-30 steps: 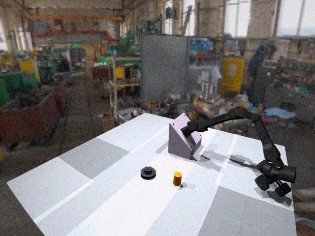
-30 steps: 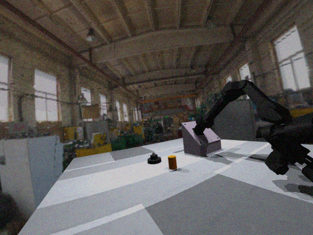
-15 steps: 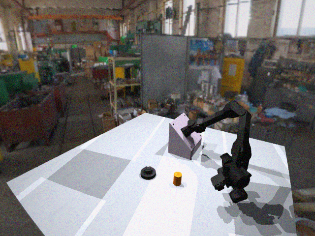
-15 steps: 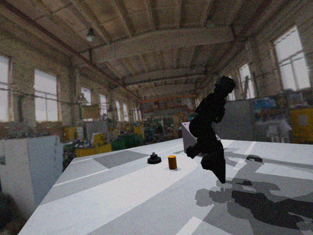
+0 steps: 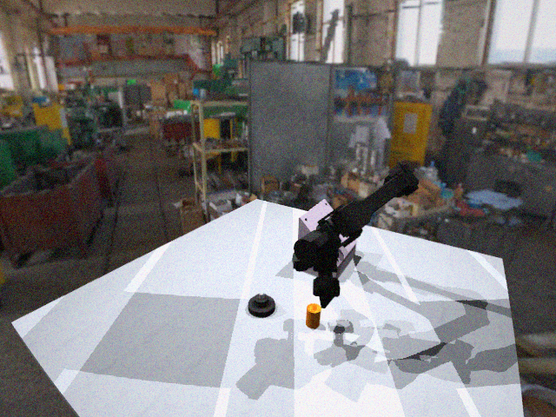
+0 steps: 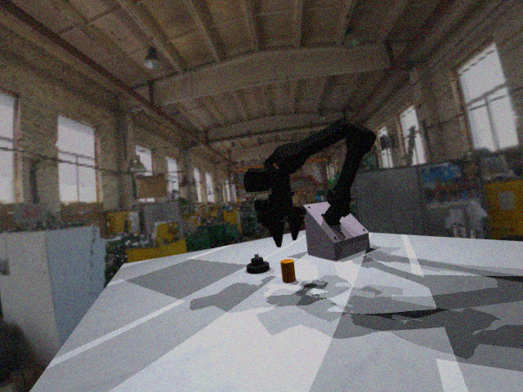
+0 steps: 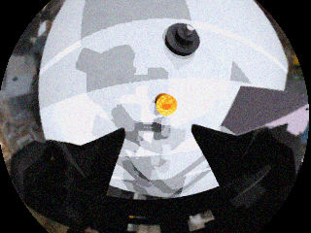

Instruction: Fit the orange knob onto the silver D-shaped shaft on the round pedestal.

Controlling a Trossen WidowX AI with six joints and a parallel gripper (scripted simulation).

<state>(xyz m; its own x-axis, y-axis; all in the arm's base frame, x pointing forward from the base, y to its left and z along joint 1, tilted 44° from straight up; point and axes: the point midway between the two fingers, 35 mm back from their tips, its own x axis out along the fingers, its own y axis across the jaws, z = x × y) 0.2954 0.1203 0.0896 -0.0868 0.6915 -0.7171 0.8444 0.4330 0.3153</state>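
Now: gripper tip 70 mm above the orange knob, 30 mm to the left of it and 10 mm past it. The rest, counted from my gripper tip: round black pedestal: 190 mm to the right, 90 mm below, 30 mm ahead.
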